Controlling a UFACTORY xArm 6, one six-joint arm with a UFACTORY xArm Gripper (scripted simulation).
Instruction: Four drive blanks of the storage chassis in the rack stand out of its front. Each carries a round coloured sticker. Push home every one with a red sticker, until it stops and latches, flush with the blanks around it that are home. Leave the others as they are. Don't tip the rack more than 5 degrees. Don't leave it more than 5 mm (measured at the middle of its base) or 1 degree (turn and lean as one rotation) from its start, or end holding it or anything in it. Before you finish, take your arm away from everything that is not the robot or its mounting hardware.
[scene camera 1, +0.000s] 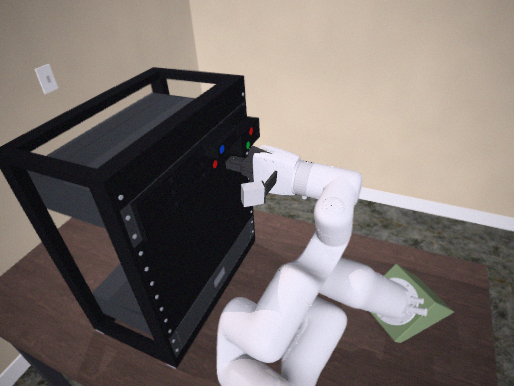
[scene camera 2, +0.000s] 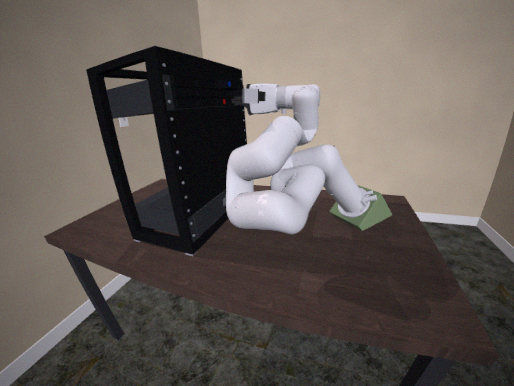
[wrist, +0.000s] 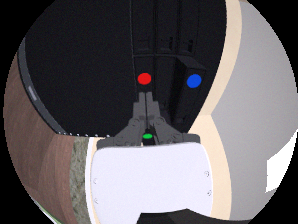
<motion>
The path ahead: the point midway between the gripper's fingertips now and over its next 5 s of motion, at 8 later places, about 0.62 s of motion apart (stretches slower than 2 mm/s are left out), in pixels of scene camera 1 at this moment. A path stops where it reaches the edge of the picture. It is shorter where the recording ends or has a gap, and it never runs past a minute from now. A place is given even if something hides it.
The gripper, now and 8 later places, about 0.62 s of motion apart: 228, 162; 252, 166; 260, 158; 273, 136; 258, 132; 253, 131; 249, 130; 245, 129; 243, 129
</motion>
